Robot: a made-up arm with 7 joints.
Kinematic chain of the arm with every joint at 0, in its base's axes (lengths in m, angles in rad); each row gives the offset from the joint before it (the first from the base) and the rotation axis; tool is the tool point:
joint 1: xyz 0 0 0.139 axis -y
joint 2: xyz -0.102 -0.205 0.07 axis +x
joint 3: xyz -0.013 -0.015 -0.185 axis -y
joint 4: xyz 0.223 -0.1 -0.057 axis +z
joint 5: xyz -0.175 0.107 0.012 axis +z
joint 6: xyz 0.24 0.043 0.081 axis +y
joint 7: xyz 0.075 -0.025 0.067 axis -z
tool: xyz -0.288 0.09 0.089
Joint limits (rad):
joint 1: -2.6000..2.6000
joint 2: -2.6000..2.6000
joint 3: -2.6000..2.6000
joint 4: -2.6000..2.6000
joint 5: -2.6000..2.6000
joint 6: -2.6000..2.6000
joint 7: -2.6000..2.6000
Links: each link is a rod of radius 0.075 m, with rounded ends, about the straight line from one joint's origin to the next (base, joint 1, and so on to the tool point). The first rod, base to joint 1, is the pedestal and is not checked.
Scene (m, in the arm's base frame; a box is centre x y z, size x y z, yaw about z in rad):
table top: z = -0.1
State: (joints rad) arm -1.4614 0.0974 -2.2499 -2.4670 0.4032 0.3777 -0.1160
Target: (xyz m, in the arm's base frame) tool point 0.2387 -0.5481 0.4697
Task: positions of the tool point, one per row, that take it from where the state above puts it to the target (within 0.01 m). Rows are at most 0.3 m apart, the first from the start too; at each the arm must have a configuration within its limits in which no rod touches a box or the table.
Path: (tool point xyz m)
1: -0.5062 -0.4325 0.4917
2: -0.2564 -0.5022 0.6187
3: 0.0169 -0.5417 0.6072
4: 0.2387 -0.5481 0.4697

